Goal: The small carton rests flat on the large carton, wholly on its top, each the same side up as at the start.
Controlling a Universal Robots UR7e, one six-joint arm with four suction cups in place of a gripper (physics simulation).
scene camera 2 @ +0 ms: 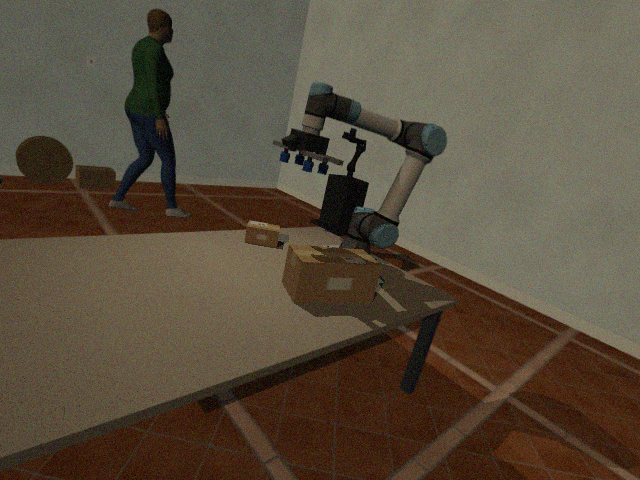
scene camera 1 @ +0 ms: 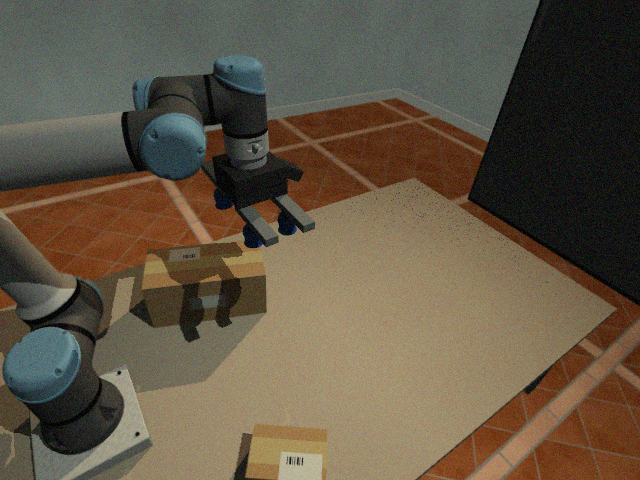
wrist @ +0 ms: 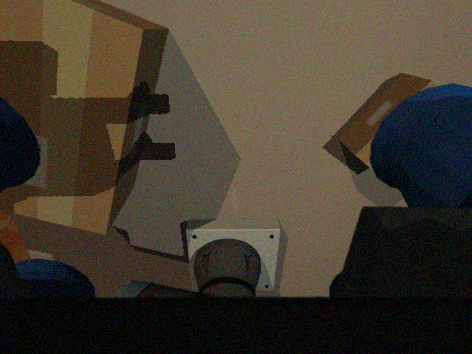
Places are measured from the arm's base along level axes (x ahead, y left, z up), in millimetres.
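Pixels of known places: hand at its tool point: (scene camera 2: 302,167) (wrist: 210,226); arm's base at its link origin: (scene camera 1: 86,417) (wrist: 227,262).
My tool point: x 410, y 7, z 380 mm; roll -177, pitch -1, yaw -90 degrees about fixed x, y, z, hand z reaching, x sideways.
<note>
Ahead of a thing's pixels: the offset from my tool point to its top centre. Level surfaces: height alone.
The large carton @(dx -56, dy +206, dz -262 mm) (scene camera 1: 253,289) (scene camera 2: 315,284) (wrist: 70,65) stands on the table, with shadows of the arm and tool across its top and side. The small carton @(dx -89, dy -305, dz -335 mm) (scene camera 1: 263,446) (scene camera 2: 262,236) (wrist: 361,125) stands apart on the table, with a white barcode label on its top. It is cut off at the lower edge in scene camera 1 and partly hidden by a blue cup in the wrist view. My gripper (scene camera 1: 255,219) (scene camera 2: 303,161) is open, with its blue suction cups bearing nothing. It hangs above and slightly beyond the large carton, with an air gap.
The table @(dz -412 mm) (scene camera 1: 387,310) (scene camera 2: 129,310) (wrist: 280,75) bears both cartons and the arm's light base plate (scene camera 1: 131,413) (wrist: 270,255). A tall black panel (scene camera 1: 568,129) stands beyond the table. A person (scene camera 2: 149,77) is on the floor behind it. A black cabinet (scene camera 2: 343,201) stands near the arm.
</note>
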